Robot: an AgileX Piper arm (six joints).
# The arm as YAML. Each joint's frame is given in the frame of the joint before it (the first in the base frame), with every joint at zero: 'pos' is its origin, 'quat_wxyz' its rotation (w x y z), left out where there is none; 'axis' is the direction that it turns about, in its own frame. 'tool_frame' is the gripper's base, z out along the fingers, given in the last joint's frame.
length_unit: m
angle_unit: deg
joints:
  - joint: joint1
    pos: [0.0, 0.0, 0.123]
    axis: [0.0, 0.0, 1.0]
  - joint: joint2
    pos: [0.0, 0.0, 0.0]
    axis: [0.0, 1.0, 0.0]
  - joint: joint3
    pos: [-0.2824, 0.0, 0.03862]
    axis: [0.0, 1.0, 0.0]
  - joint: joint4
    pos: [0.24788, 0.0, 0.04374]
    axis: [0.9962, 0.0, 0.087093]
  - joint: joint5
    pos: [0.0, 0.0, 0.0]
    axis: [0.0, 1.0, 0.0]
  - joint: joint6
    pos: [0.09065, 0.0, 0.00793]
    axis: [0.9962, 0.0, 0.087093]
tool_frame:
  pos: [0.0, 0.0, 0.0]
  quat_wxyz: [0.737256, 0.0, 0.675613, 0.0]
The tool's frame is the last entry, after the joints.
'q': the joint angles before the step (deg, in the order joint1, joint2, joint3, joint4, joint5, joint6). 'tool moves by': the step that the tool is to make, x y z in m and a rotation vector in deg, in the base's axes. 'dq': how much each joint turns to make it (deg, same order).
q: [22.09, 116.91, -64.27, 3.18, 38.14, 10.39]
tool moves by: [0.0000, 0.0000, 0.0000, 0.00, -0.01, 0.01]
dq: [0.00, 0.00, 0.00, 0.00, -0.01, -0.01]
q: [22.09, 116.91, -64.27, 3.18, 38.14, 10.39]
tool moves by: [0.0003, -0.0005, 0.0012, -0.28, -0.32, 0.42]
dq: [0.00, -0.19, -0.01, -0.56, 0.01, -0.01]
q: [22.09, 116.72, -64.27, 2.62, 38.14, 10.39]
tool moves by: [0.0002, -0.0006, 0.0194, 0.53, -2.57, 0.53]
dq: [0.01, -3.15, 0.00, -0.71, 0.58, 0.00]
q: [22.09, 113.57, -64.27, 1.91, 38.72, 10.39]
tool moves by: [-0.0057, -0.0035, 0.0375, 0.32, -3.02, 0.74]
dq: [0.01, -6.24, 0.00, -1.21, 3.33, 0.12]
